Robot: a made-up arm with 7 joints. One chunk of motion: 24 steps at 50 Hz.
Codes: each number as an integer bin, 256 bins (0 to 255) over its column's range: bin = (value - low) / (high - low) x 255, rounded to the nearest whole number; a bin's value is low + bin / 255 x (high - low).
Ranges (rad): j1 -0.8..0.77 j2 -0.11..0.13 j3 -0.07..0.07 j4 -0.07..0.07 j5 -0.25..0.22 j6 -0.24..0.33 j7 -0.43..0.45
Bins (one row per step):
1: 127 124 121 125 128 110 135
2: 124 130 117 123 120 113 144
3: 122 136 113 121 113 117 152
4: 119 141 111 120 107 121 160
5: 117 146 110 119 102 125 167
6: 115 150 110 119 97 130 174
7: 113 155 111 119 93 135 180
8: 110 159 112 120 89 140 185
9: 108 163 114 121 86 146 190
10: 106 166 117 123 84 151 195
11: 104 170 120 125 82 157 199
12: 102 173 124 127 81 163 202
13: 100 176 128 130 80 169 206
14: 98 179 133 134 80 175 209
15: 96 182 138 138 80 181 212
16: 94 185 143 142 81 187 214
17: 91 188 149 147 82 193 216
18: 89 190 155 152 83 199 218
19: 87 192 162 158 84 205 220
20: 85 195 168 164 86 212 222
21: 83 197 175 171 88 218 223
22: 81 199 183 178 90 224 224
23: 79 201 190 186 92 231 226
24: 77 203 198 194 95 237 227
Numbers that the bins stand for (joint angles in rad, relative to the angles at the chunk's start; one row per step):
1: -0.0181 0.0067 -0.0036 -0.0014 -0.0141 0.0059 0.0359
2: -0.0365 0.0124 -0.0058 -0.0025 -0.0288 0.0126 0.0669
3: -0.0489 0.0180 -0.0080 -0.0036 -0.0417 0.0215 0.0945
4: -0.0673 0.0227 -0.0091 -0.0041 -0.0528 0.0305 0.1222
5: -0.0796 0.0274 -0.0096 -0.0047 -0.0620 0.0394 0.1463
6: -0.0920 0.0312 -0.0096 -0.0047 -0.0712 0.0506 0.1705
7: -0.1043 0.0359 -0.0091 -0.0047 -0.0786 0.0618 0.1912
8: -0.1227 0.0396 -0.0085 -0.0041 -0.0860 0.0729 0.2084
9: -0.1351 0.0434 -0.0074 -0.0036 -0.0915 0.0864 0.2257
10: -0.1474 0.0462 -0.0058 -0.0025 -0.0952 0.0975 0.2429
11: -0.1597 0.0500 -0.0041 -0.0014 -0.0989 0.1109 0.2567
12: -0.1720 0.0528 -0.0019 -0.0003 -0.1007 0.1244 0.2671
13: -0.1843 0.0556 0.0003 0.0014 -0.1025 0.1378 0.2809
14: -0.1966 0.0585 0.0030 0.0036 -0.1025 0.1512 0.2913
15: -0.2089 0.0613 0.0058 0.0058 -0.1025 0.1646 0.3016
16: -0.2213 0.0641 0.0085 0.0080 -0.1007 0.1780 0.3085
17: -0.2397 0.0669 0.0118 0.0107 -0.0989 0.1914 0.3154
18: -0.2520 0.0688 0.0151 0.0135 -0.0970 0.2048 0.3223
19: -0.2644 0.0707 0.0189 0.0167 -0.0952 0.2182 0.3292
20: -0.2767 0.0735 0.0222 0.0200 -0.0915 0.2339 0.3361
21: -0.2890 0.0754 0.0261 0.0239 -0.0878 0.2473 0.3396
22: -0.3013 0.0773 0.0305 0.0277 -0.0841 0.2607 0.3430
23: -0.3136 0.0792 0.0343 0.0321 -0.0804 0.2764 0.3499
24: -0.3259 0.0811 0.0387 0.0365 -0.0749 0.2898 0.3534

